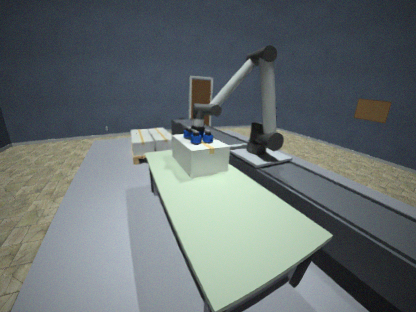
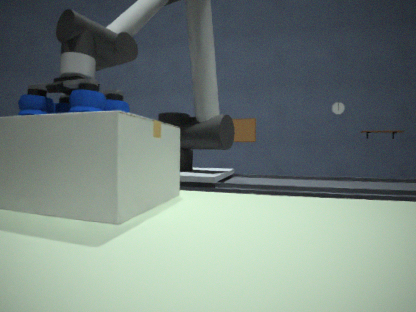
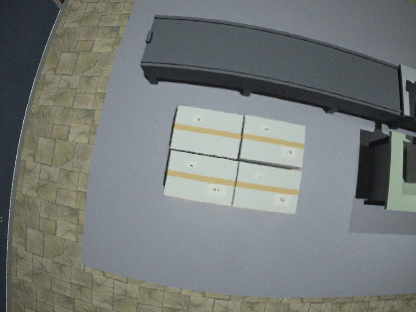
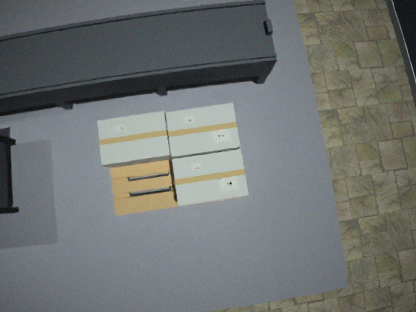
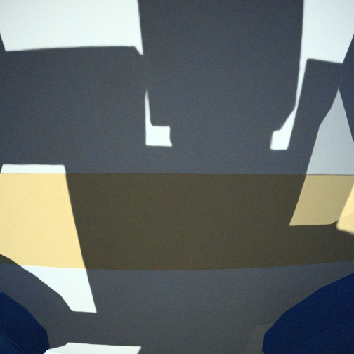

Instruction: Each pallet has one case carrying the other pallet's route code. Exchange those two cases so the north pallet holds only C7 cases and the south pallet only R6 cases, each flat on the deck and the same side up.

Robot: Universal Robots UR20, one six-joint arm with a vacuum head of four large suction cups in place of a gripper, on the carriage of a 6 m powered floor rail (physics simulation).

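Places are measured from the arm's base along level axes (x ahead, y left, z up), in metres.
Where they show: arm's base, origin of its link: (image 1: 256, 151).
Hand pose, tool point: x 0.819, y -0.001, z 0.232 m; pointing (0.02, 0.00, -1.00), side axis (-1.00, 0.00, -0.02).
Each offset is from my tool point to the centre of the thing. Level surfaces: height alone.
A white case @[0.006 m back, 0.005 m left, 0.145 m down] (image 1: 210, 162) (image 2: 60, 165) (image 5: 175, 300) with orange tape stands flat on the green table @[0.272 m down] (image 1: 240, 220) (image 2: 250, 250) (image 3: 396, 200). My suction head (image 1: 198, 136) (image 2: 75, 102) is down at its top, the blue cups appearing to touch it. Whether suction holds is not visible. On the south pallet (image 4: 145, 205), three cases (image 4: 132, 150) (image 4: 202, 145) (image 4: 210, 192) lie flat and the near-left place is bare. Four places of the north pallet hold cases (image 3: 207, 142) @[0.013 m back, 1.771 m right, 0.530 m down] (image 3: 272, 155) (image 3: 200, 185) @[0.403 m ahead, 1.773 m right, 0.530 m down] (image 3: 265, 200). Their codes are too blurred to read; the far-left case on each pallet shows no large code label.
The dark floor rail (image 1: 350, 195) (image 3: 270, 55) (image 4: 135, 50) runs alongside the table and both pallets. My arm's carriage (image 1: 280, 158) (image 2: 215, 177) stands on it beside the case. Two taped cases (image 1: 142, 145) (image 1: 161, 137) stand beyond the table's far end.
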